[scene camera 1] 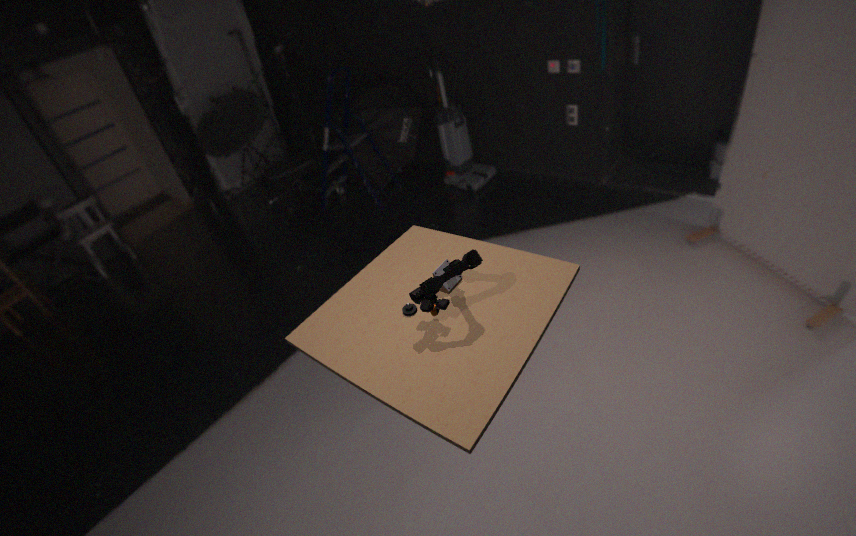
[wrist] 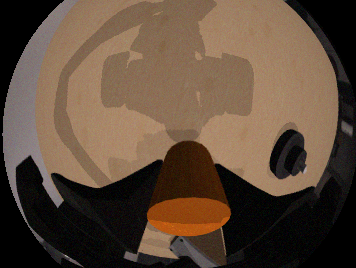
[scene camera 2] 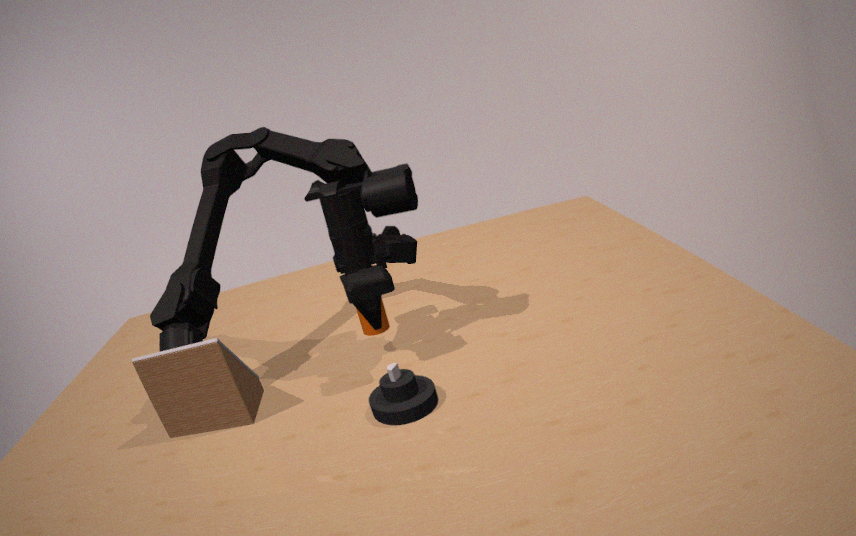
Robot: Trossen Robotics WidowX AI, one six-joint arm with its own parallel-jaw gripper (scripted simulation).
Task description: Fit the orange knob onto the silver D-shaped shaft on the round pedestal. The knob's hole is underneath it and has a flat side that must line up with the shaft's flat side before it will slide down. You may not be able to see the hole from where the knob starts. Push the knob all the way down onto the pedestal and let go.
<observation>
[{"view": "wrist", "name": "my gripper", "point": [188,167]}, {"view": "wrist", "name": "knob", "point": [188,200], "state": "held by my gripper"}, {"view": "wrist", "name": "pedestal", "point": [288,156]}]
</observation>
